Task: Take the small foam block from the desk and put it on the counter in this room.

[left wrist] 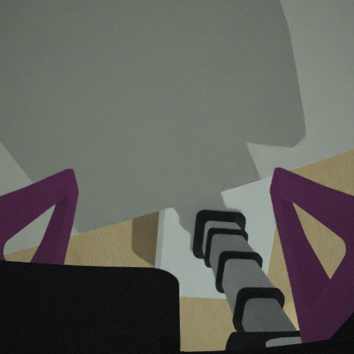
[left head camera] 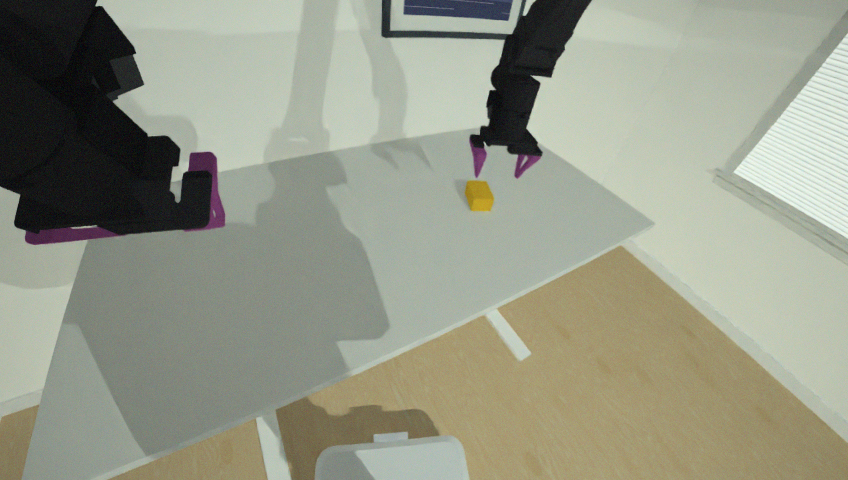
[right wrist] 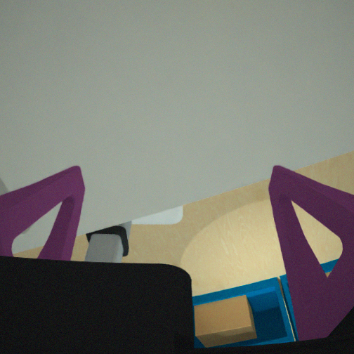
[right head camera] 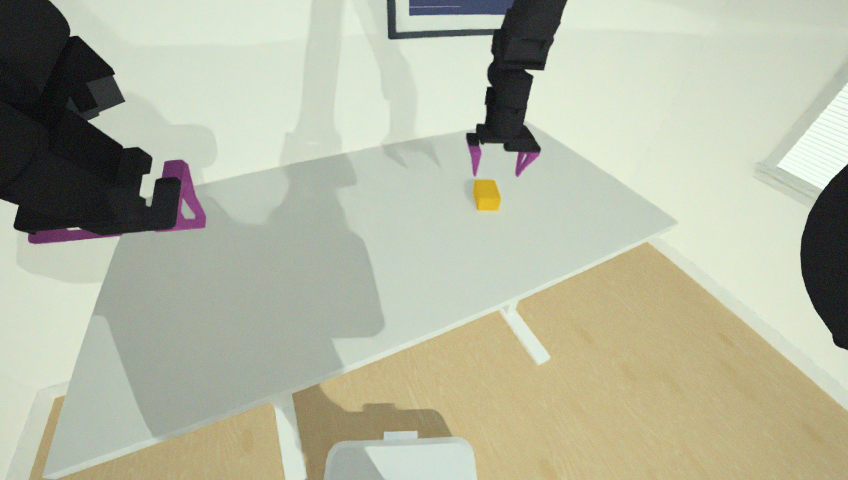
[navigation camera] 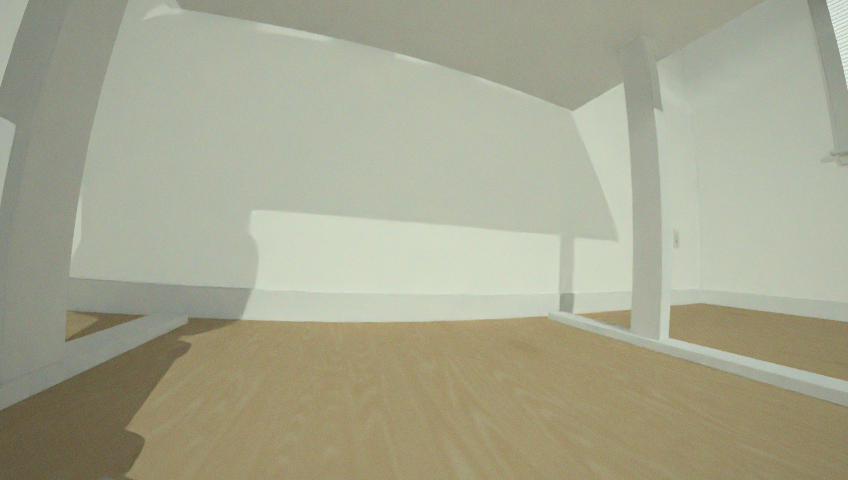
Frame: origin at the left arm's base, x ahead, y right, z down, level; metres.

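Seen in the pictures: left gripper, fingertip midpoint: (left head camera: pixel 174 224) (right head camera: pixel 162 226); right gripper, fingertip midpoint: (left head camera: pixel 496 176) (right head camera: pixel 495 175).
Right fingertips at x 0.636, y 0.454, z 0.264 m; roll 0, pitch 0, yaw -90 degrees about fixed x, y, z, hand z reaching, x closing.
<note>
A point is followed by its place in that frame.
The small yellow foam block (left head camera: pixel 479 196) {x 0.765, y 0.484, z 0.415 m} (right head camera: pixel 487 195) {x 0.766, y 0.490, z 0.415 m} lies on the grey desk (left head camera: pixel 434 267) {x 0.547, y 0.328, z 0.460 m} (right head camera: pixel 440 267) {x 0.547, y 0.341, z 0.460 m}, right of its middle. My right gripper (left head camera: pixel 497 176) {x 0.636, y 0.454, z 0.264 m} (right head camera: pixel 496 175) {x 0.636, y 0.454, z 0.264 m} (right wrist: pixel 176 176) is open and empty; in both head camera views its fingertips show just above the block in the picture, apart from it. The block does not show in the right wrist view. My left gripper (left wrist: pixel 173 179) is open and empty, and in the head camera views it shows at the desk's left end. The counter does not show in these views.
White desk legs (navigation camera: pixel 647 196) {x 0.987, y 0.802, z 0.994 m} (navigation camera: pixel 53 178) {x 0.541, y -0.305, z 1.121 m} stand on the wooden floor (navigation camera: pixel 380 404) {x 0.672, y 0.154, z 1.410 m}. A white seat-like object (left head camera: pixel 392 460) {x 0.257, y 0.226, z 1.150 m} (right head camera: pixel 401 460) {x 0.251, y 0.229, z 1.150 m} stands at the desk's front edge. Blue bins with a cardboard-coloured box (right wrist: pixel 225 317) show low in the right wrist view. A framed picture (left head camera: pixel 455 34) {x 1.268, y 0.462, z 0.097 m} hangs on the wall.
</note>
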